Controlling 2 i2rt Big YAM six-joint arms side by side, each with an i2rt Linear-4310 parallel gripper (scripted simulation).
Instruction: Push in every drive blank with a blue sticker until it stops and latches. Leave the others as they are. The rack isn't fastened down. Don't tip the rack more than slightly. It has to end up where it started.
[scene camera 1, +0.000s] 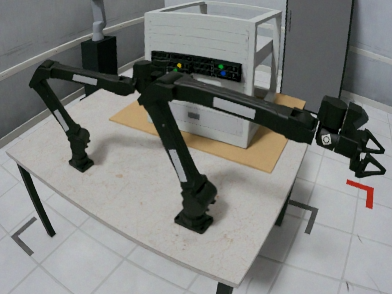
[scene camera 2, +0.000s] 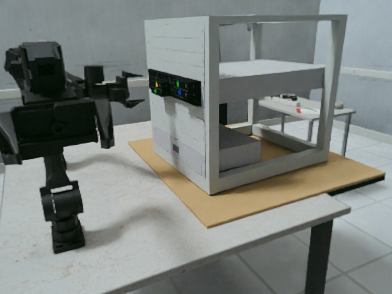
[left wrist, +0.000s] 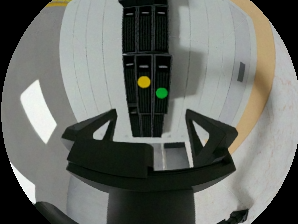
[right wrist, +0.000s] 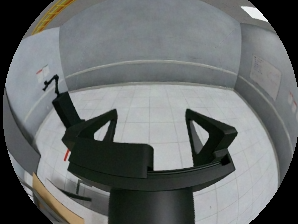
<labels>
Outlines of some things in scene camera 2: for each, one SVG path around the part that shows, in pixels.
My right gripper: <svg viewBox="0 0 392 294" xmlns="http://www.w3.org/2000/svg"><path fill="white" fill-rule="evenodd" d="M111 103L107 99L92 101L91 98L14 106L11 108L11 113L0 112L0 152L3 163L5 165L22 165L22 161L62 154L64 152L63 147L91 142L98 143L99 138L101 148L110 149L115 146Z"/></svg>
A white rack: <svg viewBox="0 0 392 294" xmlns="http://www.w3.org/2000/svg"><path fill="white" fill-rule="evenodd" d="M348 14L199 16L144 20L148 69L201 81L201 106L198 107L171 96L160 97L151 93L149 88L153 151L203 189L209 196L299 168L326 162L329 157ZM248 135L254 134L298 153L259 162L261 141ZM248 100L248 123L229 127L219 124L219 104ZM323 88L316 144L258 124L259 98ZM220 24L252 24L250 60L219 63ZM263 23L331 21L326 65L316 65L316 68L294 70L279 61L261 59Z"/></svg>
</labels>
